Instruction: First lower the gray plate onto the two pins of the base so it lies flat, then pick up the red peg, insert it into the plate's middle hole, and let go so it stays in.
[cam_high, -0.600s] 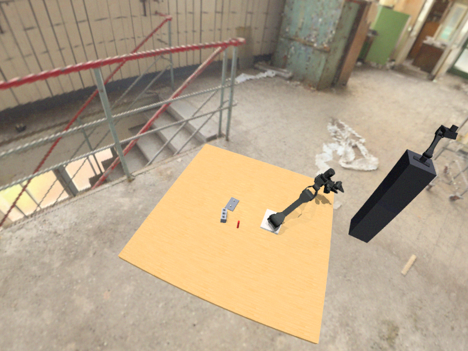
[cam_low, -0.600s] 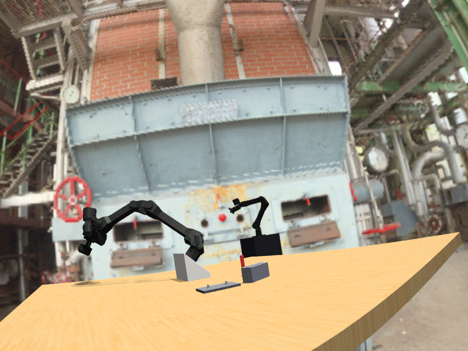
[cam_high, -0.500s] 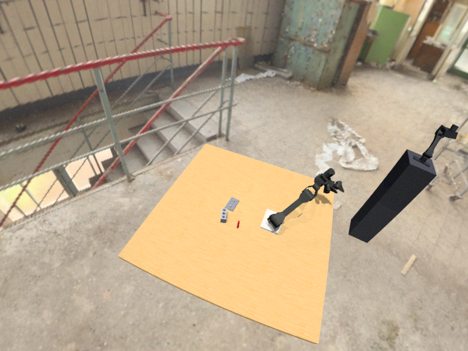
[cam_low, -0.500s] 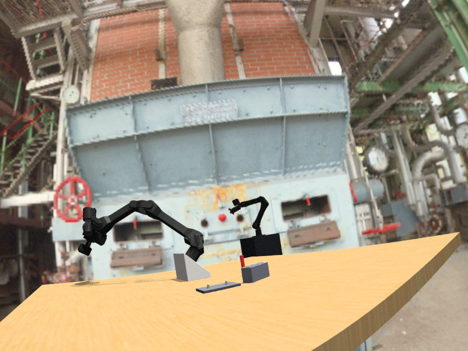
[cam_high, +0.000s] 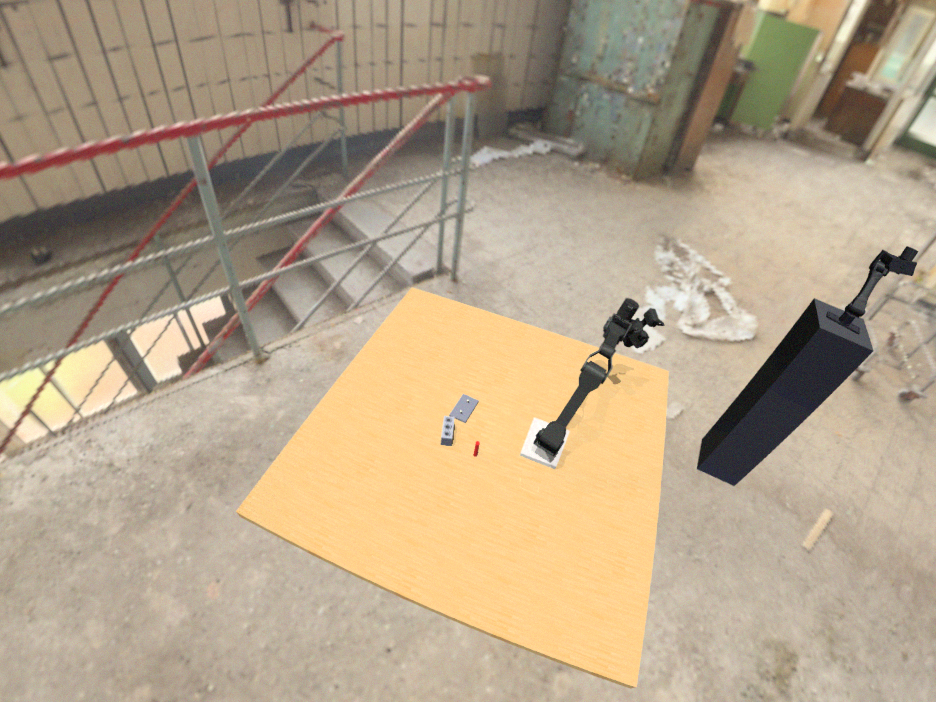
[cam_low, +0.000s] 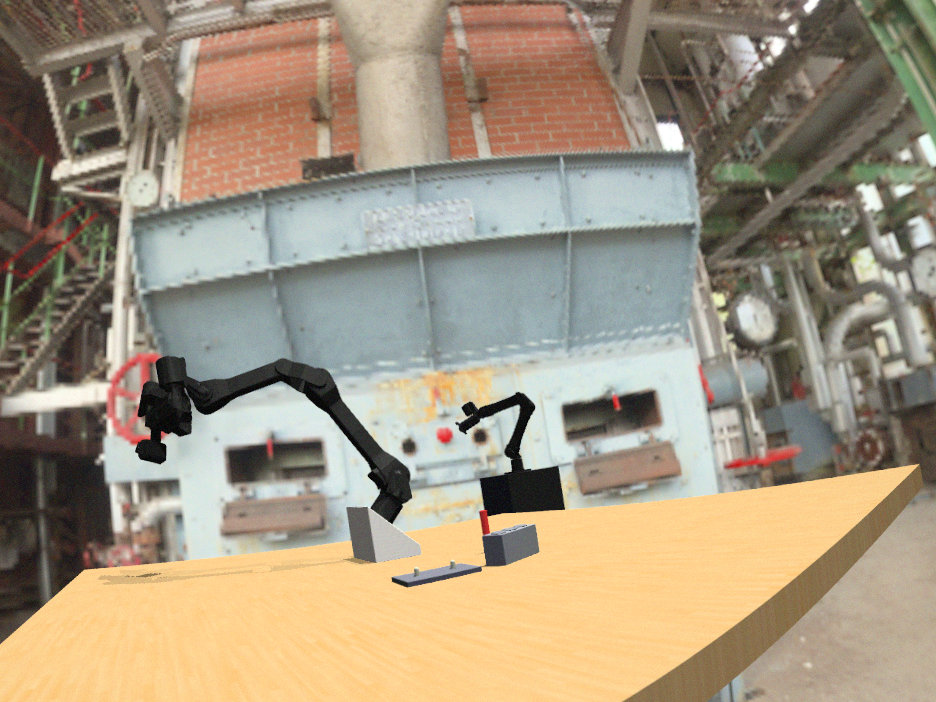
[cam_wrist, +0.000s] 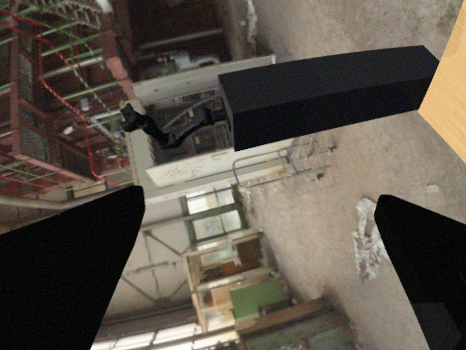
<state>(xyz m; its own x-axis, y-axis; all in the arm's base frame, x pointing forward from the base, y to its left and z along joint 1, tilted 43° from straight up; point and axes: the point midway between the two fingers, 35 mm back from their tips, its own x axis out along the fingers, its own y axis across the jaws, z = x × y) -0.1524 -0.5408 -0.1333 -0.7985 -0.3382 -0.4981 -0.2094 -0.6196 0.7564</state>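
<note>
Now: the gray plate 63 cm to the left of my gripper tip, 54 cm ahead of it and 28 cm below it. The rest, counted from my gripper tip: red peg (65 cm to the left, 41 cm ahead, 28 cm below); dark flat base (55 cm ahead, 49 cm to the left, 31 cm below).
</note>
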